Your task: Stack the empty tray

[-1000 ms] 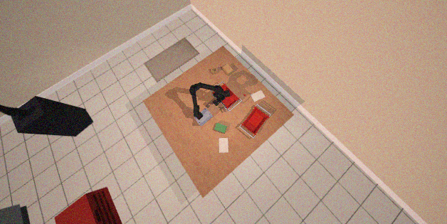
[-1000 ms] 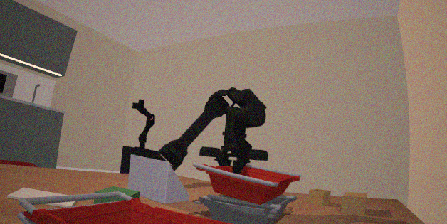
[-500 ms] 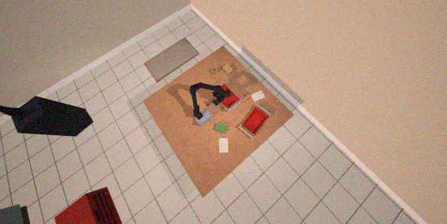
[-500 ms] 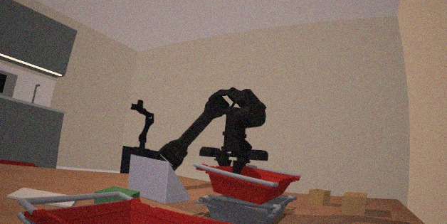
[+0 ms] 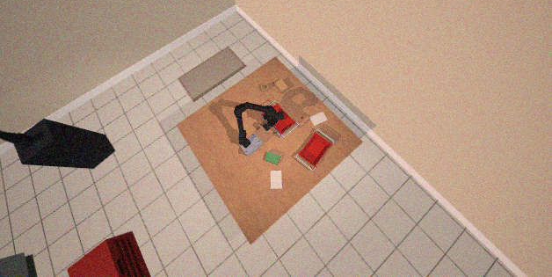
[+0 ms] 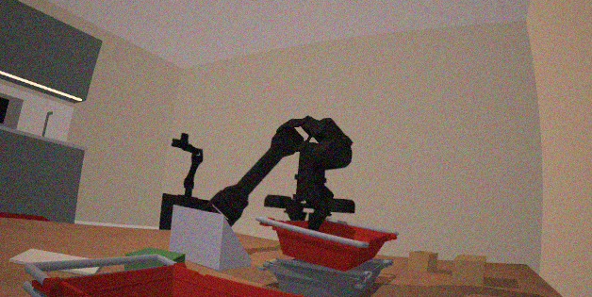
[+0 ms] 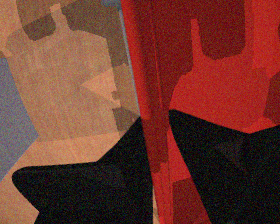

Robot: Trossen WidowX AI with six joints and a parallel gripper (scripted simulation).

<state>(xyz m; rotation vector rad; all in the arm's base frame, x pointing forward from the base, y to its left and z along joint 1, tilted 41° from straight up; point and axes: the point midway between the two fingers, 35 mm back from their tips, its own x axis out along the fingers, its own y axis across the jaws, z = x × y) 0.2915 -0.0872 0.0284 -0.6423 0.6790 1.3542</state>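
Right now the red tray is 70 mm ahead of my gripper tip, 30 mm above it and 10 mm to the right of it. The rest, counted from my gripper tip: green block: 220 mm behind, 200 mm to the right, 70 mm below.
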